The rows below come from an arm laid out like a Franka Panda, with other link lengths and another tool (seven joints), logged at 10 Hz.
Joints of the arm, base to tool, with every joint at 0 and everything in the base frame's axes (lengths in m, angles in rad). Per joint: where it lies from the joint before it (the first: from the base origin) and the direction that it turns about. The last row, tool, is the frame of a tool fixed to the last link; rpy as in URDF.
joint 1: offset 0 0 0.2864 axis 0 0 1
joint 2: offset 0 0 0 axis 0 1 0
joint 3: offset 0 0 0.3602 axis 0 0 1
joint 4: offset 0.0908 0 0 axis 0 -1 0
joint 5: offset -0.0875 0 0.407 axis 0 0 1
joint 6: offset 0 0 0 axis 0 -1 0
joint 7: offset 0.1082 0 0 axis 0 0 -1
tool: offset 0.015 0.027 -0.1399 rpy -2.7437 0 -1.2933
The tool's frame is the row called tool.
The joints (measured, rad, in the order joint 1, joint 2, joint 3, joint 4, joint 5, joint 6, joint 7), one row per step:
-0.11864 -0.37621 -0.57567 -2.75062 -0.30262 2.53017 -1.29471
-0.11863 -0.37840 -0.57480 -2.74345 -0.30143 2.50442 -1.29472
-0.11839 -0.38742 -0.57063 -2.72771 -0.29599 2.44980 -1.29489
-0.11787 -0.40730 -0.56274 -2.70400 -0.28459 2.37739 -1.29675
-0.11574 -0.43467 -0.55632 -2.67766 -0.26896 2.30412 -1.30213
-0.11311 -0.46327 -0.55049 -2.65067 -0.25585 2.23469 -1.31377
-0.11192 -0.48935 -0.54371 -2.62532 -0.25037 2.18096 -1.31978
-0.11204 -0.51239 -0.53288 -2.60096 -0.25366 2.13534 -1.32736
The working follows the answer.
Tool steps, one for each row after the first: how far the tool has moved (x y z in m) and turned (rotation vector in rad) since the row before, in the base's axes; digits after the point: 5 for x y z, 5 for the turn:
-0.00098 -0.00051 0.00123 0.00668 0.01534 -0.00148
-0.00146 -0.00034 0.00477 0.01444 0.02695 -0.00283
-0.00100 -0.00012 0.01092 0.01874 0.02425 -0.00295
-0.00109 -0.00013 0.01497 0.02092 0.01363 -0.00174
-0.00159 -0.00012 0.01633 0.01824 0.00846 0.00703
-0.00099 -0.00068 0.01634 0.00744 0.00042 0.00597
-0.00066 -0.00031 0.01596 -0.00370 0.00001 0.01456

Tool pose at each row, in the base's axes (x y z in m, rotation vector in rad; rounded; the steps above come from the unrounded poses):
0.32825 -0.22948 0.27489 -2.70790 0.55988 -0.28554
0.32727 -0.22999 0.27612 -2.70552 0.56622 -0.26304
0.32581 -0.23033 0.28089 -2.69827 0.57750 -0.22270
0.32482 -0.23045 0.29180 -2.68565 0.58781 -0.18469
0.32373 -0.23057 0.30678 -2.66830 0.59298 -0.15995
0.32214 -0.23069 0.32311 -2.65442 0.58488 -0.14068
0.32115 -0.23137 0.33945 -2.64884 0.57647 -0.13595
0.32049 -0.23168 0.35541 -2.65605 0.55734 -0.13282

